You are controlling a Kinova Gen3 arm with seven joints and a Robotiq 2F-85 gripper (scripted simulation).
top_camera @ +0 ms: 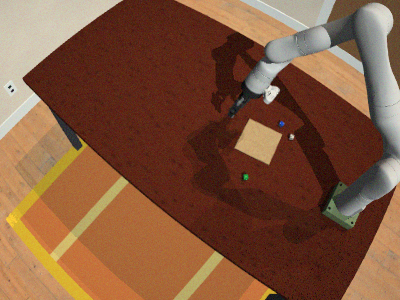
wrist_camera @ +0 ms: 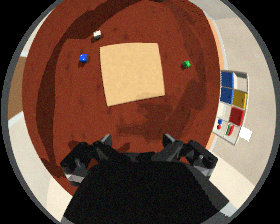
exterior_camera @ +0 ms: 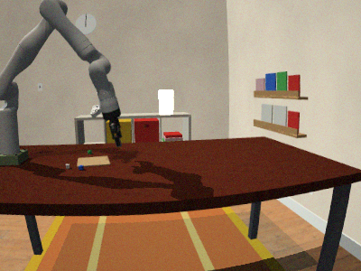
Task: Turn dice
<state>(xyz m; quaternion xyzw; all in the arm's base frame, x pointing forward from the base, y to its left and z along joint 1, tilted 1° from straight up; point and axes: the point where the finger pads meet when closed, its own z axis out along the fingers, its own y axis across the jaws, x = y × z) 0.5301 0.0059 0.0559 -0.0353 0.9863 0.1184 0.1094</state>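
My hand is 14 cm past the blue die, 12 cm to the left of it and 8 cm above it. Also, from my hand: white die: 21 cm behind, 10 cm to the right, 8 cm below; green die: 17 cm behind, 15 cm to the left, 8 cm below; tan mat: 12 cm behind, 9 cm below.
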